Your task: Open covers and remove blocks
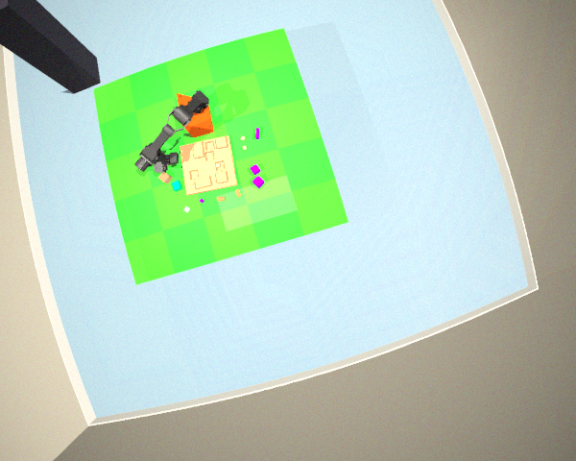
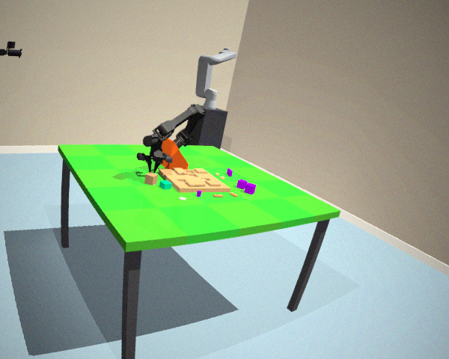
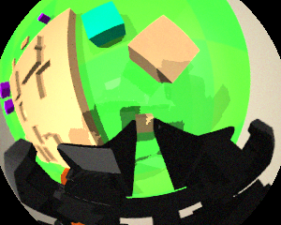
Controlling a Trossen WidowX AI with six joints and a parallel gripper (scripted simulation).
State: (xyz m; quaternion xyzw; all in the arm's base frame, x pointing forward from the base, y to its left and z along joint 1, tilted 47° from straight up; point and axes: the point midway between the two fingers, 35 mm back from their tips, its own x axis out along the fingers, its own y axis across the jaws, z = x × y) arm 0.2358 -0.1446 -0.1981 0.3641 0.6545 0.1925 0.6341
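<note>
My gripper tip is 240 mm to the right of the tan puzzle board, 80 mm short of it and 10 mm above it. Round my gripper tip: teal block 140 mm ahead, 10 mm to the left, 10 mm below; purple stick 540 mm to the left, 20 mm behind, 10 mm below; tan cube 70 mm ahead, 40 mm to the right.
</note>
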